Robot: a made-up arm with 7 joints.
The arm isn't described. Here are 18 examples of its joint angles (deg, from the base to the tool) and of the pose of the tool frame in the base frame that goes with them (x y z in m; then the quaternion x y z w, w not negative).
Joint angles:
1: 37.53 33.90 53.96 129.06 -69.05 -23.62 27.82
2: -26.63 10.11 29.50 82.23 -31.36 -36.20 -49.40
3: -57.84 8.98 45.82 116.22 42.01 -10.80 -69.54
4: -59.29 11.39 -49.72 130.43 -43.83 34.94 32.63
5: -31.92 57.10 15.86 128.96 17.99 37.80 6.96
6: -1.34 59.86 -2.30 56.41 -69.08 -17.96 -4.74
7: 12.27 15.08 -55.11 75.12 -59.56 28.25 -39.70
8: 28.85 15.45 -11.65 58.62 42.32 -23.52 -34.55
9: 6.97 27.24 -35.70 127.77 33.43 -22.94 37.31
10: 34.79 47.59 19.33 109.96 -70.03 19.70 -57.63
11: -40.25 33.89 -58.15 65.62 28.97 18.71 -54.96
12: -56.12 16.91 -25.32 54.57 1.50 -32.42 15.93
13: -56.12 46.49 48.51 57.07 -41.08 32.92 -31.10
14: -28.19 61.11 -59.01 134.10 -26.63 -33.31 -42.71
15: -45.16 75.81 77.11 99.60 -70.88 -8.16 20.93
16: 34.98 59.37 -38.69 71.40 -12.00 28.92 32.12
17: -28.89 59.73 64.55 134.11 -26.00 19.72 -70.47
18: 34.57 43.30 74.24 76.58 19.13 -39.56 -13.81
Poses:
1: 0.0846 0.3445 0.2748 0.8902 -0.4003 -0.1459 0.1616
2: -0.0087 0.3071 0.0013 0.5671 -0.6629 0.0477 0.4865
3: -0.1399 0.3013 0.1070 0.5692 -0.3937 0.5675 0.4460
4: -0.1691 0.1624 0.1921 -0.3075 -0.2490 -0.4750 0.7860
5: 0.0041 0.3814 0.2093 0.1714 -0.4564 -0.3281 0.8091
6: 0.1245 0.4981 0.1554 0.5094 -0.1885 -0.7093 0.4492
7: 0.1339 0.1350 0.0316 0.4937 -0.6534 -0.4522 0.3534
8: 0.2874 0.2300 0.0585 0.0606 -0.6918 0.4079 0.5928
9: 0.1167 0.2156 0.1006 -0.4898 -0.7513 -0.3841 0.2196
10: 0.1544 0.3736 0.3111 -0.8374 0.4424 -0.1859 0.2616
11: -0.2028 0.2837 0.0015 0.2934 0.0255 -0.3251 0.8986
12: -0.2829 0.2439 0.0127 -0.2643 -0.1800 -0.2242 0.9206
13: -0.1117 0.4994 0.1510 0.8088 0.1745 -0.2514 0.5023
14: -0.0350 0.2997 0.1526 -0.2425 -0.7907 -0.2636 0.4966
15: 0.0463 0.4580 0.3546 0.8079 -0.0655 -0.5297 0.2499
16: 0.1907 0.4213 0.2259 0.3314 -0.2333 -0.4374 0.8027
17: 0.0133 0.3945 0.2966 -0.7356 0.6274 -0.1371 0.2157
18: 0.1173 0.5278 0.2425 -0.4483 0.7674 -0.4266 0.1677
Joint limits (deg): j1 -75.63..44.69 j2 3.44..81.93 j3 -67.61..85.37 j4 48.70..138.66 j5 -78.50..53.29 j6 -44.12..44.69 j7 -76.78..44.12
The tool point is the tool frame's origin. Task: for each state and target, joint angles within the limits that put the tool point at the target. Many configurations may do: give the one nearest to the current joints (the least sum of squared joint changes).
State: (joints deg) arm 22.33 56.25 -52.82 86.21 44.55 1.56 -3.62
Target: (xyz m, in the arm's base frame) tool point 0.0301 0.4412 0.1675
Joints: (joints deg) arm 0.99 78.61 -67.61 104.47 46.31 5.96 -2.94
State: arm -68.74 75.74 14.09 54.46 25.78 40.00 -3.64
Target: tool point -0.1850 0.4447 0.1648
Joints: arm -75.63 44.36 21.36 69.84 24.46 43.09 3.60
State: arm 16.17 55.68 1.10 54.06 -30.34 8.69 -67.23
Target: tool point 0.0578 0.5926 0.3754
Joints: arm 23.80 74.99 50.33 50.39 -29.12 15.54 -65.57
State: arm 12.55 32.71 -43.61 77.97 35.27 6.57 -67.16
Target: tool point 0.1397 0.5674 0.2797
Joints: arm 25.58 81.93 -30.38 60.22 33.87 6.94 -68.94
